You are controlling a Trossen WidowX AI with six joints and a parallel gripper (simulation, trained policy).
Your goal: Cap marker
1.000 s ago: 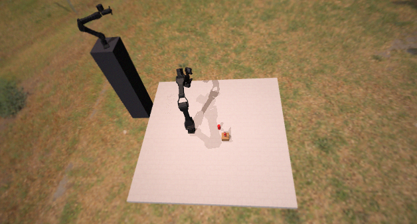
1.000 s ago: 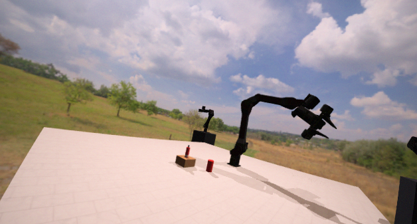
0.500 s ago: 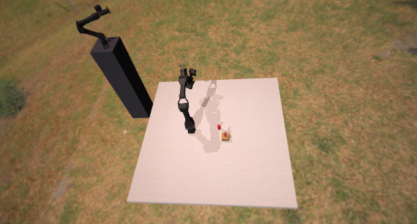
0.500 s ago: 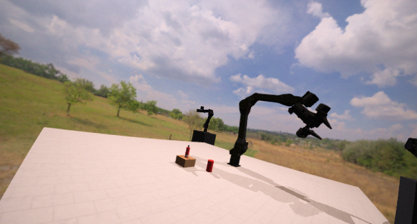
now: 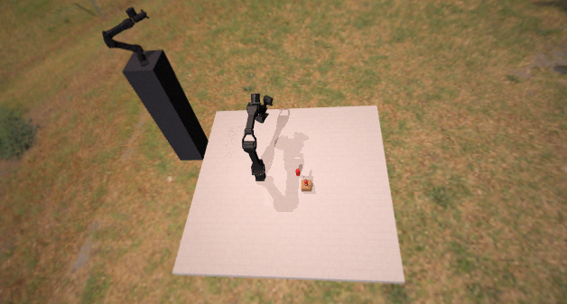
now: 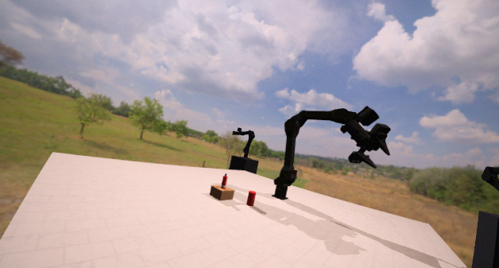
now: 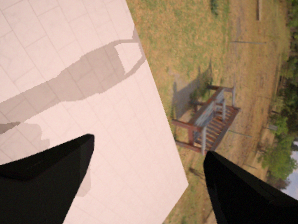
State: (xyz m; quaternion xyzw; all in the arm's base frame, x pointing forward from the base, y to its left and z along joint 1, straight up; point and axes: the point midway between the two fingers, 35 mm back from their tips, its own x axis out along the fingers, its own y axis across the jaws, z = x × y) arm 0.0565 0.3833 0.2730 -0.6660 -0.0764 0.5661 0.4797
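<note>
Right now my gripper tip is 19 cm short of the red cap, 38 cm to the left of it and 22 cm above it. Also, from my gripper tip: holder block 25 cm ahead, 48 cm to the right, 23 cm below.
</note>
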